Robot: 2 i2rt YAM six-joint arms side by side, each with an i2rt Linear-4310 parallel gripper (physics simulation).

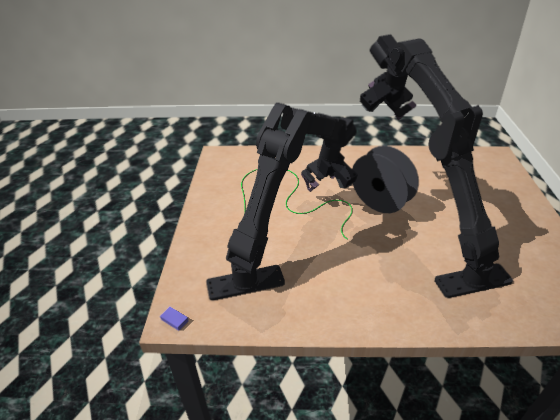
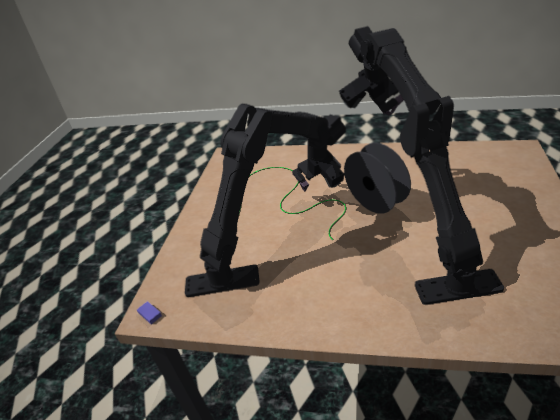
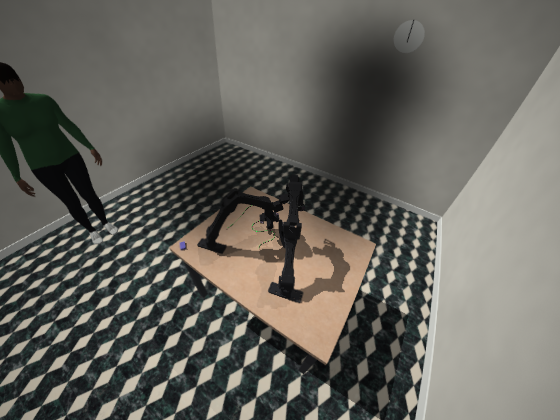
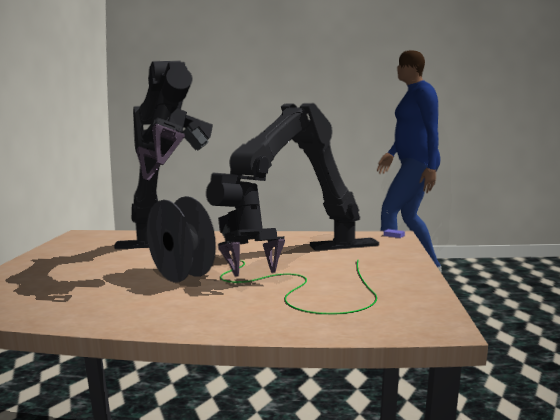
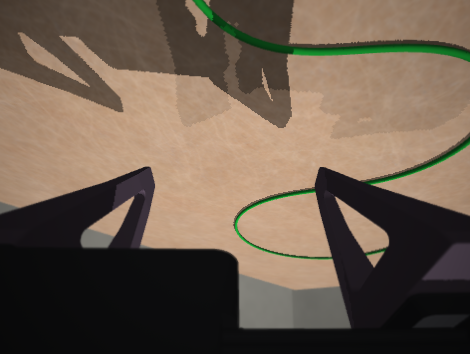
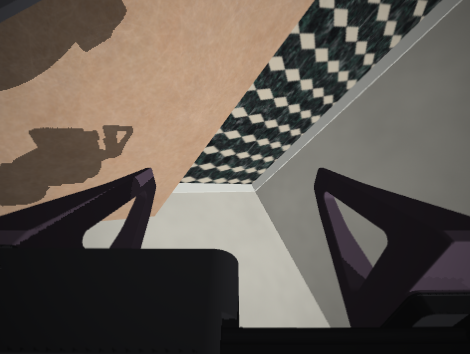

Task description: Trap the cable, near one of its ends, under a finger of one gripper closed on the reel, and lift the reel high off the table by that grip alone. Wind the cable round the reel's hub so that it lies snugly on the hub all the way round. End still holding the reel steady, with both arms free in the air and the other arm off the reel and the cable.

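Places are measured from the left arm's base along level axes (x up, y back, z right), in centimetres.
Pixels of known places: left gripper, fingertip midpoint: [image 1: 320, 183] [image 2: 316, 183] [image 4: 255, 274] [image 5: 234, 176]; right gripper, fingertip midpoint: [image 1: 389, 107] [image 2: 381, 102] [image 3: 301, 204] [image 4: 152, 172] [image 6: 234, 177]; left arm's base at its link origin: [image 1: 245, 283] [image 2: 222, 281] [image 3: 211, 246] [image 4: 344, 245]; right arm's base at its link origin: [image 1: 473, 281] [image 2: 458, 287] [image 3: 285, 292] [image 4: 147, 245].
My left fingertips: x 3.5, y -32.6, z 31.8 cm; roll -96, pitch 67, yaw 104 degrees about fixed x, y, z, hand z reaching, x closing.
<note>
For each thing: its top centre in the pictures, then the offset to it from my left fingertips. Level surfaces: height alone.
- dark reel at its top centre: [image 4: 177, 198] [image 2: 376, 149] [image 1: 388, 152] [image 3: 288, 223] dx +16.4, dy +12.0, dz +16.3 cm
- small purple block at its top centre: [image 1: 173, 316] [image 2: 148, 310] [image 4: 394, 231] [image 3: 182, 245] dx -2.0, dy +39.7, dz -50.9 cm
- wooden table at its surface level: dx -3.5 cm
The dark reel [image 1: 395, 185] [image 2: 382, 185] [image 4: 177, 260] stands upright on the rims of its two flanges on the table. The thin green cable [image 1: 299, 213] [image 2: 291, 213] [image 4: 330, 314] [image 5: 350, 51] lies in loose curves on the table, apart from the reel. My left gripper [image 4: 255, 273] [image 5: 234, 176] is open and empty, pointing down a little above the table, beside the reel and over the cable's side of it. My right gripper [image 4: 154, 170] [image 6: 234, 177] is open and empty, high in the air above the reel. The reel's hub is mostly hidden between the flanges.
A small purple block [image 1: 173, 318] [image 2: 149, 312] [image 3: 183, 246] [image 4: 394, 233] lies near a corner of the wooden table [image 1: 350, 320] [image 4: 240, 327]. A person in green [image 3: 40, 130] and one in blue [image 4: 419, 125] stand away from the table.
</note>
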